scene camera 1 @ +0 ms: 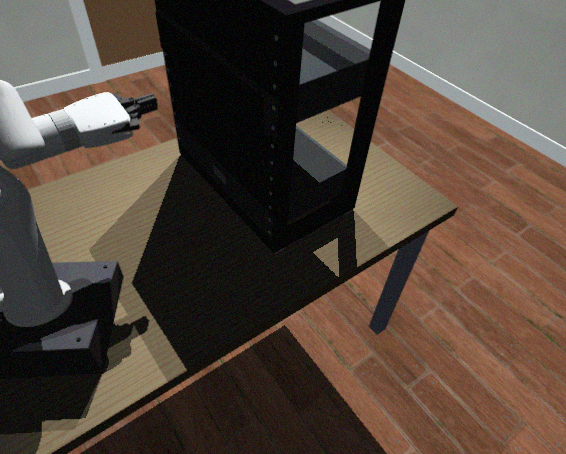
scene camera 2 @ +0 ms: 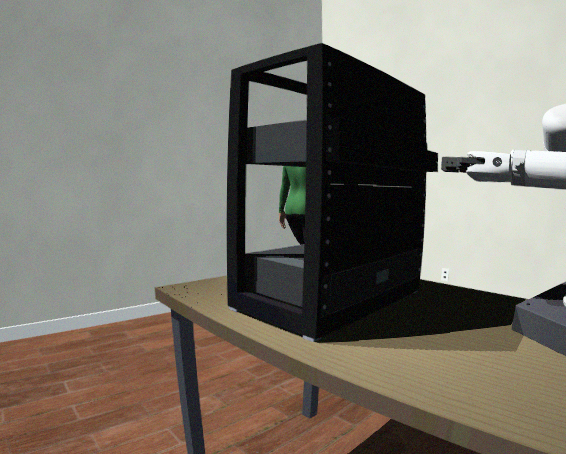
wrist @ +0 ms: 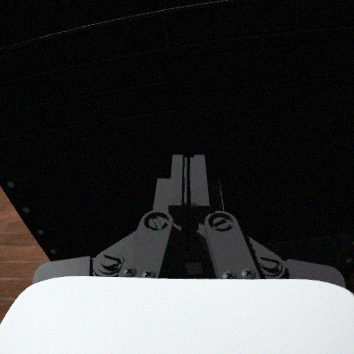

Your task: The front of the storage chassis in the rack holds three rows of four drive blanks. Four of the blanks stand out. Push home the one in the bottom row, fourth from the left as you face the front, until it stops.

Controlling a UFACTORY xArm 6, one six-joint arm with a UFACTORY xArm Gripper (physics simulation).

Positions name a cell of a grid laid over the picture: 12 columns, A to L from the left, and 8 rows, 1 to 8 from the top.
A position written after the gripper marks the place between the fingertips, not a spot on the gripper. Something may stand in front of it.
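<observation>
You'd see the gripper (scene camera 1: D2) here, and it's the same gripper (scene camera 2: J3) and gripper (wrist: G5) in the other views. There's also a black rack (scene camera 2: H5), and you'd find that rack (scene camera 1: F2) again, plus the rack (wrist: D3) as well.
</observation>
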